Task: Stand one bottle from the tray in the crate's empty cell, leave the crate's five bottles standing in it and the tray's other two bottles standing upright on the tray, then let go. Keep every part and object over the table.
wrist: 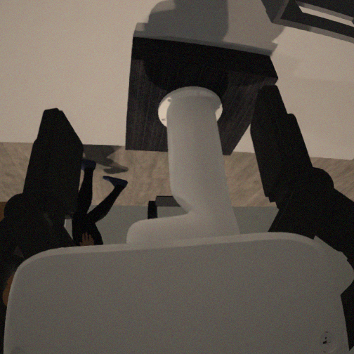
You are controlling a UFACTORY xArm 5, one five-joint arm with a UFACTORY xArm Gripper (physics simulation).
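Observation:
My gripper point(161, 115) is open, with its two dark fingers wide apart at the left and right of the wrist view and nothing held between them. The view is tilted towards the robot's own base. The tray and its three bottles do not show. No bottle or empty cell can be made out at the crate either. Part of a dark frame with a light slot point(315, 22) shows at the top right corner; I cannot tell whether it is the crate.
The robot's white base column point(195, 145) rises from a dark block point(145, 110) at the edge of the pale table point(60, 60). Beyond lies a wood-patterned floor point(245, 175). A person in dark clothes point(86, 200) appears upside down beside the left finger. Small brownish patches show at the left edge.

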